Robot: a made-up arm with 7 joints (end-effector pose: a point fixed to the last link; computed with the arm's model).
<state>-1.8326 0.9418 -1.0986 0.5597 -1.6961 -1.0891 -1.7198</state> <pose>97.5 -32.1 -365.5 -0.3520 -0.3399 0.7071</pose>
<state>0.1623 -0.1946 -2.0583 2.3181 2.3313 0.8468 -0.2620</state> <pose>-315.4 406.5 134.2 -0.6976 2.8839 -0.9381</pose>
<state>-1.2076 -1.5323 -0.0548 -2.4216 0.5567 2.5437 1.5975</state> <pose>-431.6 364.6 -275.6 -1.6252 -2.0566 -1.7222</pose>
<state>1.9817 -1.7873 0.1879 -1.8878 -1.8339 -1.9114 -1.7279</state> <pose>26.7 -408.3 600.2 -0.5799 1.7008 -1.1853</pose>
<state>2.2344 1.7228 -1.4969 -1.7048 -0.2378 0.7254 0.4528</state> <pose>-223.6 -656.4 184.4 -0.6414 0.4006 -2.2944</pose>
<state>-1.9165 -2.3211 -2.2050 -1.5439 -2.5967 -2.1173 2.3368</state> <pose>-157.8 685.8 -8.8 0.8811 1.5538 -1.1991</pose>
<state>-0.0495 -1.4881 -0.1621 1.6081 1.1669 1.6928 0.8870</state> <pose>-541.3 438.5 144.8 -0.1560 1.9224 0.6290</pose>
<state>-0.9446 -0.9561 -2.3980 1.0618 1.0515 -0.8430 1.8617</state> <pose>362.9 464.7 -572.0 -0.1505 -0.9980 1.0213</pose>
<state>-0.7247 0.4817 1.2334 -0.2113 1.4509 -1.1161 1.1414</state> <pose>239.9 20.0 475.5 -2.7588 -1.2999 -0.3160</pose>
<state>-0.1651 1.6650 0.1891 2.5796 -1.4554 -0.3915 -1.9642</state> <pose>262.5 445.8 316.3 -0.3885 -1.5206 -0.3759</pose>
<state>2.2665 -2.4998 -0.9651 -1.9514 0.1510 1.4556 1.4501</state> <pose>232.7 -488.7 769.6 0.8469 -1.9435 0.4932</pose>
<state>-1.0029 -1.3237 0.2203 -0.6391 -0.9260 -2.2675 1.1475</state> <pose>127.3 492.0 -554.0 -0.2515 -0.4429 -0.8390</pose>
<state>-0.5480 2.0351 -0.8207 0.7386 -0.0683 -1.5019 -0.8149</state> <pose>235.6 786.9 99.2 0.9087 -2.2870 0.2697</pose>
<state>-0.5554 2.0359 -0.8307 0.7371 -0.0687 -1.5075 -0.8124</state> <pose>233.2 788.5 93.6 0.9102 -2.2766 0.2777</pose>
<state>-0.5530 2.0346 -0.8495 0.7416 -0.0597 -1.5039 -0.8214</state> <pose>230.4 788.6 98.9 0.9295 -2.2766 0.2617</pose>
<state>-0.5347 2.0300 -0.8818 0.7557 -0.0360 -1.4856 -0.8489</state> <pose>227.1 785.9 121.8 0.9776 -2.2915 0.2060</pose>
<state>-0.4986 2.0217 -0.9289 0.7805 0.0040 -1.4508 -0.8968</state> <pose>223.6 778.5 163.4 1.0600 -2.3182 0.1031</pose>
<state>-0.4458 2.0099 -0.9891 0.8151 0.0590 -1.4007 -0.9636</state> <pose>220.4 764.0 220.8 1.1776 -2.3460 -0.0486</pose>
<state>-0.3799 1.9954 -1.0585 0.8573 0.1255 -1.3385 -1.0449</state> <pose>218.3 741.2 287.9 1.3266 -2.3600 -0.2428</pose>
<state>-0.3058 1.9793 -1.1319 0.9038 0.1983 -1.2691 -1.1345</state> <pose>218.3 710.6 357.5 1.4988 -2.3455 -0.4651</pose>
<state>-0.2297 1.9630 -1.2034 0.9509 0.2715 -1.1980 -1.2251</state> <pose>220.8 675.6 423.1 1.6810 -2.2955 -0.6934</pose>
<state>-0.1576 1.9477 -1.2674 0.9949 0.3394 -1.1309 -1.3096</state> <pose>225.1 640.5 480.7 1.8572 -2.2151 -0.9038</pose>
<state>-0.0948 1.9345 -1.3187 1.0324 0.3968 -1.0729 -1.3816</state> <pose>230.3 609.1 527.9 2.0113 -2.1213 -1.0773</pose>
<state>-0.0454 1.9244 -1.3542 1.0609 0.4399 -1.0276 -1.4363</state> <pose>235.2 584.0 563.4 -2.0754 1.9827 1.1724</pose>
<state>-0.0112 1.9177 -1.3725 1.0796 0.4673 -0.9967 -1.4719</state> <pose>239.3 566.5 587.0 -2.0891 1.8690 1.2131</pose>
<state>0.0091 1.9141 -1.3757 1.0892 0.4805 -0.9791 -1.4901</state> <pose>242.3 556.0 600.0 -2.0904 1.8124 1.2298</pose>
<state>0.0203 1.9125 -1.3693 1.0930 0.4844 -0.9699 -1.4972</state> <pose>244.6 550.3 606.1 -2.0849 1.7927 1.2339</pose>
